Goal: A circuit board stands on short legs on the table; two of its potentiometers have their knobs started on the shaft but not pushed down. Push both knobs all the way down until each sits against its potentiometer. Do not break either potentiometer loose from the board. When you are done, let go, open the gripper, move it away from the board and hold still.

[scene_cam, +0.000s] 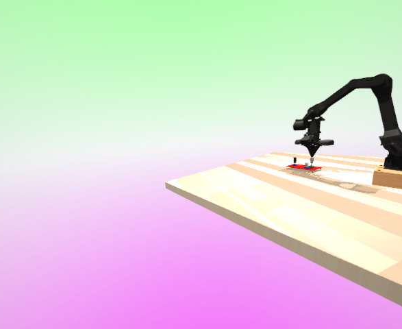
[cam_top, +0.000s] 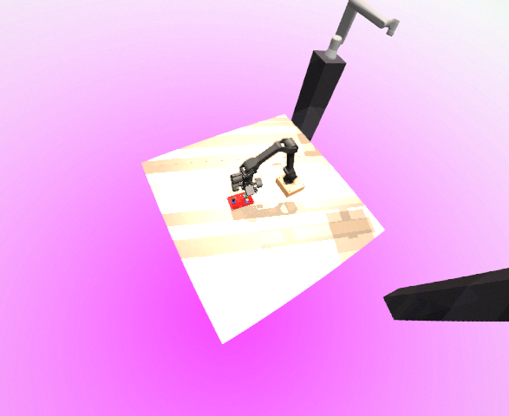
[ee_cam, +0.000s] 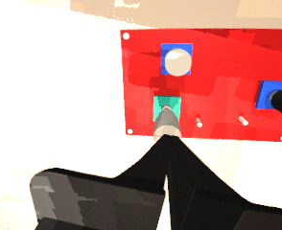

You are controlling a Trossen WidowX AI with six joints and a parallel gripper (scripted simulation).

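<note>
Right now my gripper tip is 20 mm above the grey knob. Also, from my gripper tip: black knob (90 mm ahead, 20 mm to the left, 20 mm below).
</note>
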